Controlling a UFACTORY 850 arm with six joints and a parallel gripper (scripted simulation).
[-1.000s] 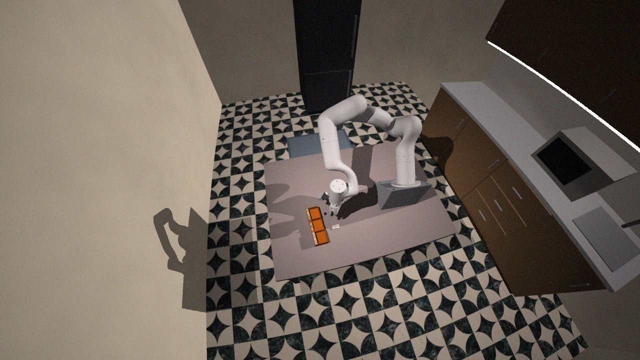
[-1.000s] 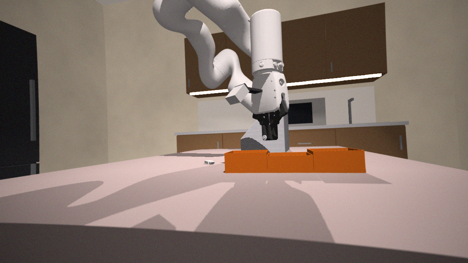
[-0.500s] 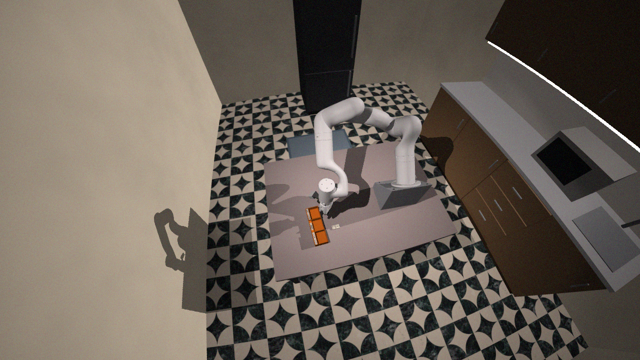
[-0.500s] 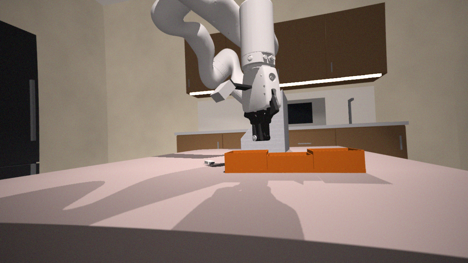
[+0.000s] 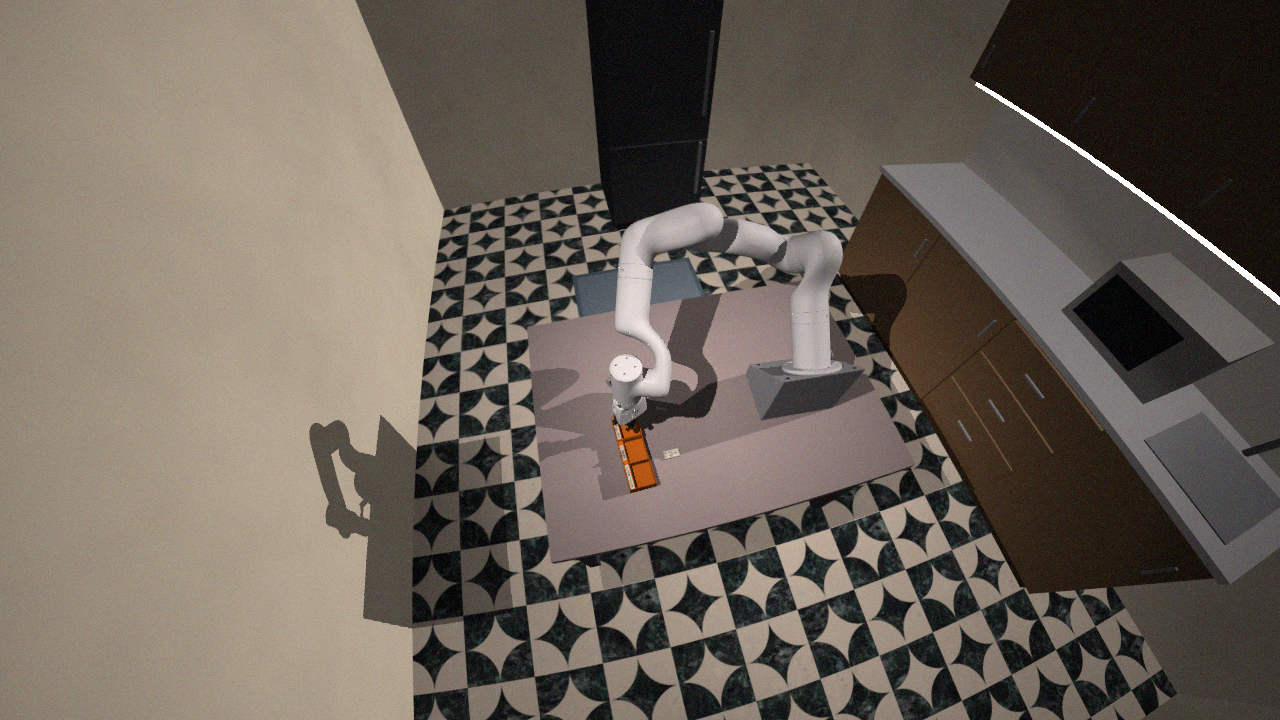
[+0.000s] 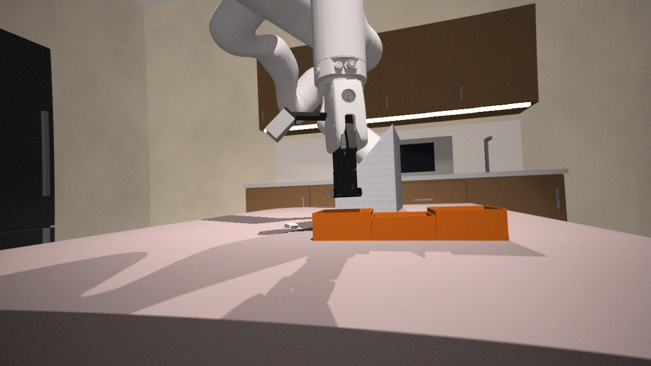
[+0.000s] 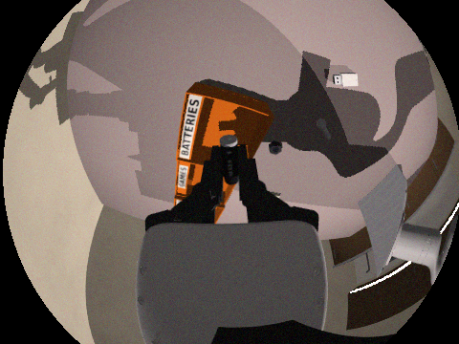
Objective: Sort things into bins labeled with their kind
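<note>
Now: hand 2 cm above the black battery. The rest, counted from my hand: silver bolt (11 cm behind, 5 cm to the right, 8 cm below); black nut (7 cm behind, 1 cm to the left, 8 cm below); joined orange bins (1 cm ahead, 8 cm to the left, 6 cm below).
</note>
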